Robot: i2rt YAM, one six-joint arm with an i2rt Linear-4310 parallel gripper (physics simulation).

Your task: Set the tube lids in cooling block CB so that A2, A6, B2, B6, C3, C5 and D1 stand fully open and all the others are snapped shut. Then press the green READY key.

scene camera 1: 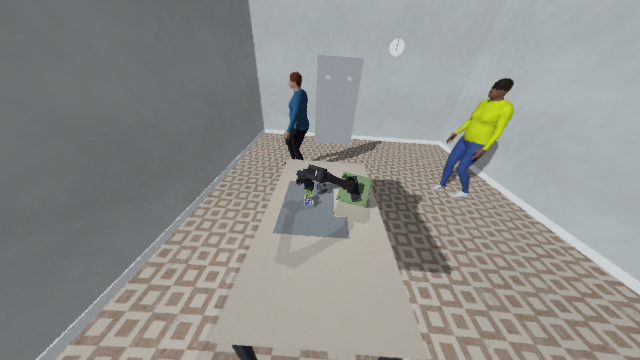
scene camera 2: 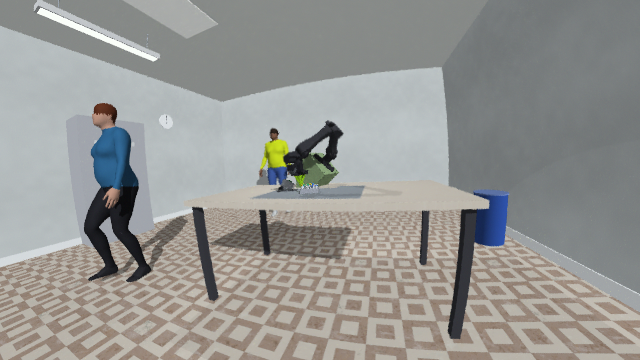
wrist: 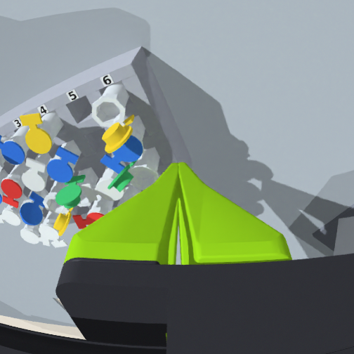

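Seen in the pictures: gripper, fingertip midpoint: (scene camera 1: 309, 194) (scene camera 2: 301, 186); arm's base at its link origin: (scene camera 1: 354, 189) (scene camera 2: 323, 162).
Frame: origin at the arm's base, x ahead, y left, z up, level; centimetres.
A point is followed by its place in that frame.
Cooling block CB (scene camera 1: 308, 201) (scene camera 2: 309, 190) (wrist: 120, 65) stands on the grey mat. In the wrist view, labels 3 to 6 show along its upper edge. By label 6, a white tube mouth (wrist: 108, 111) is uncovered, with a raised yellow lid (wrist: 116, 138) below it. A blue lid (wrist: 129, 149), a tilted green lid (wrist: 121, 177) and a pale round top (wrist: 144, 176) follow farther down. My gripper (scene camera 1: 309, 192) @(z -14.6, x 35.0, y -6.9 cm) (scene camera 2: 301, 185) @(z -14.6, x 35.0, y -6.9 cm) (wrist: 178, 174) is shut and empty, its lime tips over the block's right edge. The fingers hide part of the block. I cannot make out the READY key.
The grey mat (scene camera 1: 305, 225) @(z -18.8, x 35.0, y 23.8 cm) (scene camera 2: 340, 193) @(z -18.7, x 41.3, y 20.0 cm) lies on the beige table (scene camera 1: 320, 290) @(z -19.1, x 22.1, y 66.8 cm) (scene camera 2: 425, 195) @(z -19.0, x 51.8, y 65.6 cm). A small dark grey device (scene camera 2: 287, 185) @(z -14.7, x 27.7, y -20.2 cm) stands beside the block. A green mount (scene camera 1: 366, 192) @(z -0.2, x -9.2, y 3.0 cm) (scene camera 2: 322, 172) @(z -7.2, x 12.7, y 2.0 cm) is at the arm's base. Two people stand beyond the table.
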